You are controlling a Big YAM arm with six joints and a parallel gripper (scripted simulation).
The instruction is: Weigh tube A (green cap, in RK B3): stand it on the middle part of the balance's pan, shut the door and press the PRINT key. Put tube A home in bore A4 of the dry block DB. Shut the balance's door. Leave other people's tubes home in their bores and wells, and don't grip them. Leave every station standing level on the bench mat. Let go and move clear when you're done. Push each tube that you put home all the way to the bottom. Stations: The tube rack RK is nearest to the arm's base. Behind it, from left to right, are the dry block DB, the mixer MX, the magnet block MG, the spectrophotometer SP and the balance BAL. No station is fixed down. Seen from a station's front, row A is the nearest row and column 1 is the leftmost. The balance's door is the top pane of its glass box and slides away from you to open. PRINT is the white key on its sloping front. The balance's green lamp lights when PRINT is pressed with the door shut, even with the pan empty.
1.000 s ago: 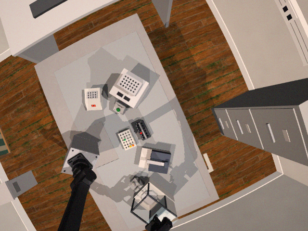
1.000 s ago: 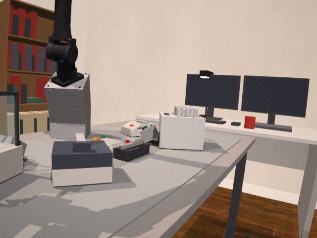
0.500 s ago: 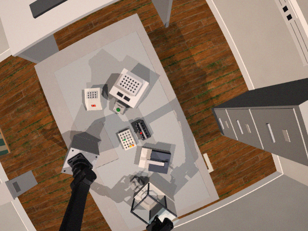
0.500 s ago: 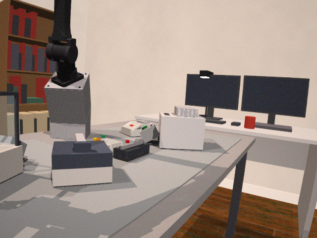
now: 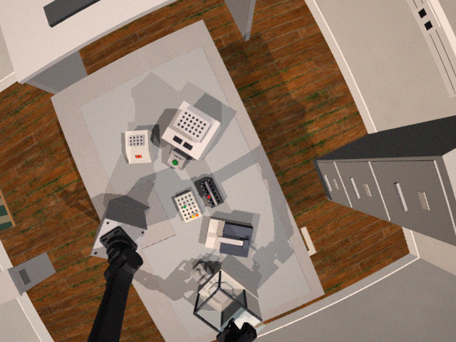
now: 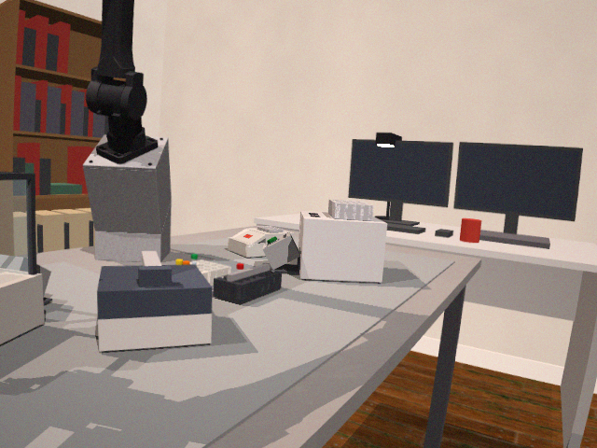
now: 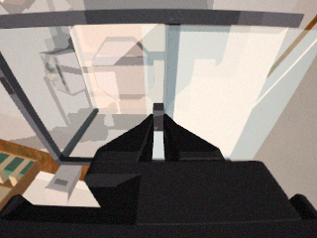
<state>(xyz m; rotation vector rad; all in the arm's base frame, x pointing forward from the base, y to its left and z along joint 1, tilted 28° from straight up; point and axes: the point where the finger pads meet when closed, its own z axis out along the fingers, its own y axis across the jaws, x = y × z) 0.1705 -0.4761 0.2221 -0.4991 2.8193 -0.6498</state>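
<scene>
My gripper is now 10 mm short of the tinted glass pane, 30 mm to the left of it and 10 mm above it. Round my hand: spectrophotometer (160 mm ahead, 260 mm to the left, 160 mm below); then white print key (60 mm behind, 200 mm to the left, 150 mm below); then pale pan (20 mm behind, 60 mm to the left, 140 mm below).
</scene>
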